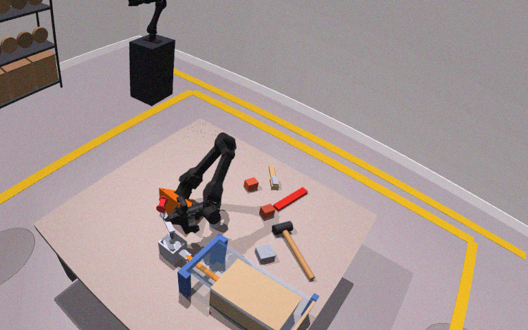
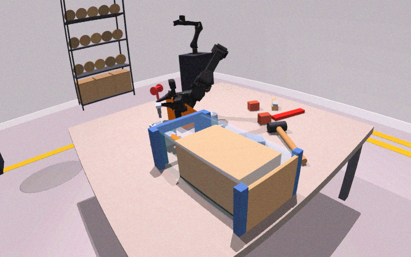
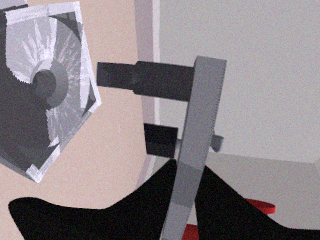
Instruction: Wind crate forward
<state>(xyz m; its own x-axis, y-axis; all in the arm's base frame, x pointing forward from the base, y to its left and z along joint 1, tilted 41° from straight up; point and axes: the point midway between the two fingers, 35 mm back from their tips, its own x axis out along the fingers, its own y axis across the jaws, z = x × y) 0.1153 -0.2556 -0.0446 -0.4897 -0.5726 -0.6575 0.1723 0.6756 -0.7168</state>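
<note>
Now: gripper tip 40 mm past the red knob, 30 mm to the right of it and 40 mm below it. Round my gripper tip: grey hand winch: 30 mm ahead, 20 mm to the right, 140 mm below; then blue steel frame: 200 mm ahead, 30 mm to the right, 70 mm below; then winch handle: 10 mm behind, 10 mm to the left, 10 mm above.
</note>
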